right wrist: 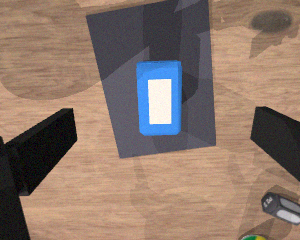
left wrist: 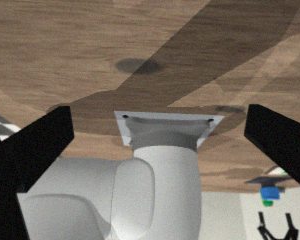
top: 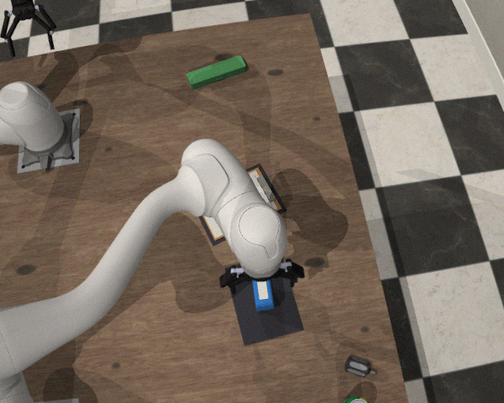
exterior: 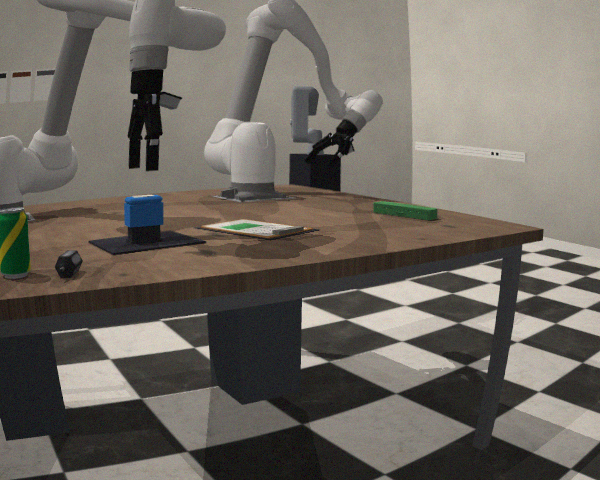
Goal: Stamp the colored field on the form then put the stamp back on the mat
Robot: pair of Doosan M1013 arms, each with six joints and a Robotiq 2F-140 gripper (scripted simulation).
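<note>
Right now my right hand is 120 mm above the blue stamp. Round my right hand: dark mat (170 mm below).
</note>
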